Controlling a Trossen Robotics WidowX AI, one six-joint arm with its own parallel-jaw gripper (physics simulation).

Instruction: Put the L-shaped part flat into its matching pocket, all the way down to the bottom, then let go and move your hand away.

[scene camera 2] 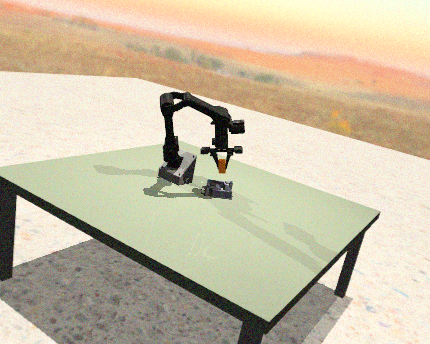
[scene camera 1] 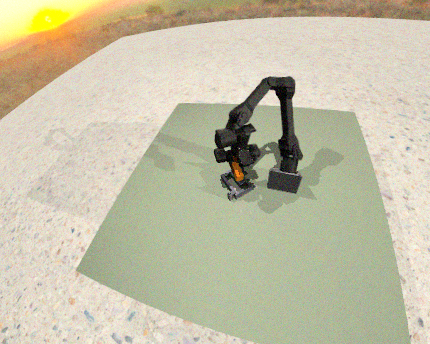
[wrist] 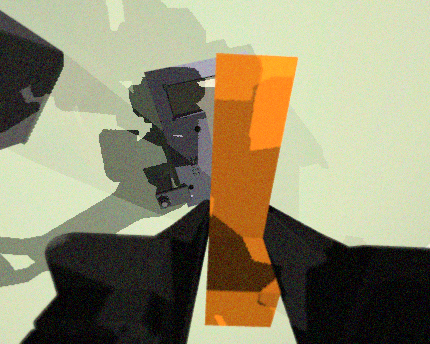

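The orange L-shaped part (scene camera 1: 238, 171) (scene camera 2: 222, 166) (wrist: 240, 165) is held between the fingers; in the wrist view it looks like a long bar, and its L outline cannot be made out. My gripper (scene camera 2: 221, 170) (wrist: 233, 207) is shut on it, pointing down. The part is above the grey pocket fixture (scene camera 1: 243, 192) (scene camera 2: 220, 194) (wrist: 159, 102), with a gap between them in scene camera 2. In the wrist view the fixture lies left of and partly behind the part. Its dark opening shows in part; the rest is hidden.
The arm's grey base (scene camera 1: 284, 180) (scene camera 2: 179, 171) stands on the green table top (scene camera 1: 225, 260) (scene camera 2: 125, 205), close beside the fixture. Bracket tabs with a bolt (wrist: 165, 201) stick out from the fixture. Arm shadows fall across the fixture and the table top.
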